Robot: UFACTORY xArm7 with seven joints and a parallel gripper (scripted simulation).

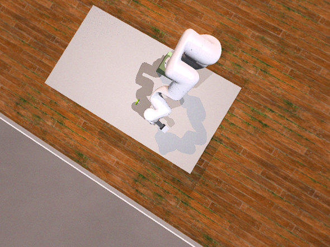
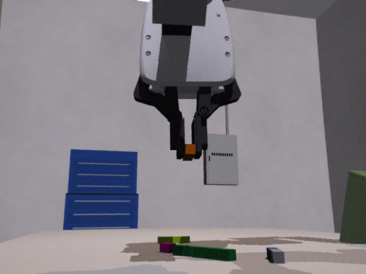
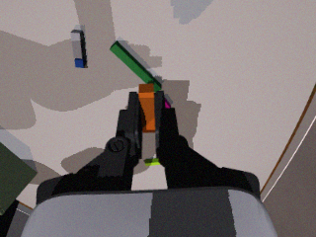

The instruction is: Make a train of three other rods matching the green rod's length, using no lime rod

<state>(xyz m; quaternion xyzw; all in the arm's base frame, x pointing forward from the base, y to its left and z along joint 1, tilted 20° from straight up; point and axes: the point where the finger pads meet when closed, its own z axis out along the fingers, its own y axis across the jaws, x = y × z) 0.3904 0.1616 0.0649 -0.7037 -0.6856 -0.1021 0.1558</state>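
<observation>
The grey rod is 8 cm behind my hand, 2 cm to the left of it and 12 cm below it. Also, from my hand: orange rod (2 cm below); magenta rod (2 cm ahead, 8 cm to the right, 12 cm below); green rod (2 cm behind, 2 cm to the right, 12 cm below).
</observation>
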